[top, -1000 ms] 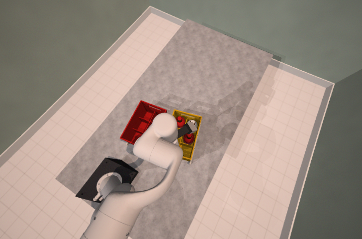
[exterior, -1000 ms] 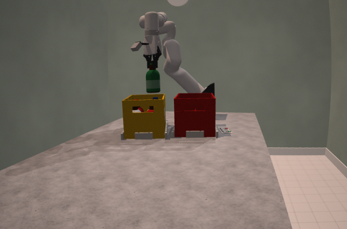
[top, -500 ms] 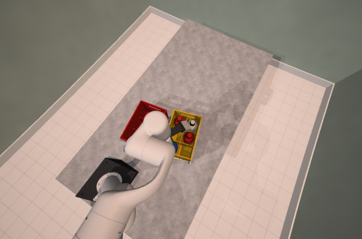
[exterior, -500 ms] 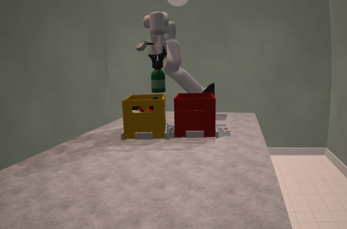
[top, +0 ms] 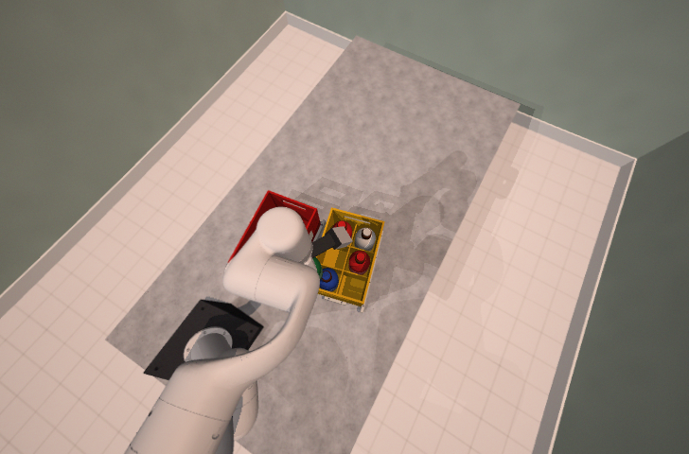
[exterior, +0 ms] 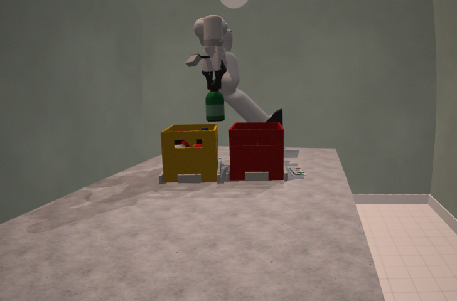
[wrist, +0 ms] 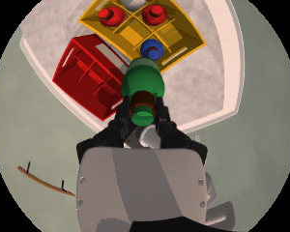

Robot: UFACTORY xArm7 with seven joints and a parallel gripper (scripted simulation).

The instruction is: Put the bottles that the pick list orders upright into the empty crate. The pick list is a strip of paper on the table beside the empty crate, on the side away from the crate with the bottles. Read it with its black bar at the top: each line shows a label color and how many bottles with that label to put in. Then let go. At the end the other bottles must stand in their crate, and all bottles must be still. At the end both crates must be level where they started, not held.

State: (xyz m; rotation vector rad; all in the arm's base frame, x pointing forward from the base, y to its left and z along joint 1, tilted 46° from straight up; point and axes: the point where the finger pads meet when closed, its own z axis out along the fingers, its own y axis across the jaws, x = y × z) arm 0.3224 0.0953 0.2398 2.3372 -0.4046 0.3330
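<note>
The green-labelled bottle lies 70 mm below my hand. Round my hand: blue bottle: 20 mm ahead, 40 mm to the right, 250 mm below; red crate: 20 mm ahead, 180 mm to the left, 250 mm below; yellow crate: 120 mm ahead, 40 mm to the right, 250 mm below.
</note>
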